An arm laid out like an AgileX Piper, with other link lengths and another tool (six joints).
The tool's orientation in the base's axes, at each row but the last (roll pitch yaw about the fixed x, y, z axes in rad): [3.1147 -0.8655 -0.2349]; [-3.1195 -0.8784 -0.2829]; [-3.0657 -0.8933 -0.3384]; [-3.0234 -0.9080 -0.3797]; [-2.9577 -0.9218 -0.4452]
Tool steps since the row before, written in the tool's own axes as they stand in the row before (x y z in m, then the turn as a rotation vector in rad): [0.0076 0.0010 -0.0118 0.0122 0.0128 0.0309]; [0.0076 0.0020 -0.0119 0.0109 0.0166 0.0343]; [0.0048 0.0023 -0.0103 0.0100 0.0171 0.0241]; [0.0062 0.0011 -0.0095 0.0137 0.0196 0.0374]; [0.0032 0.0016 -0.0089 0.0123 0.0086 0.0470]
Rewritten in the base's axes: [-0.0041 0.0003 0.0135 0.0271 -0.0205 -0.0105]; [-0.0047 -0.0010 0.0134 0.0279 -0.0246 -0.0137]; [-0.0056 -0.0013 0.0101 0.0195 -0.0230 -0.0081]; [-0.0041 -0.0008 0.0106 0.0311 -0.0286 -0.0135]; [-0.0057 -0.0008 0.0077 0.0411 -0.0195 -0.0191]
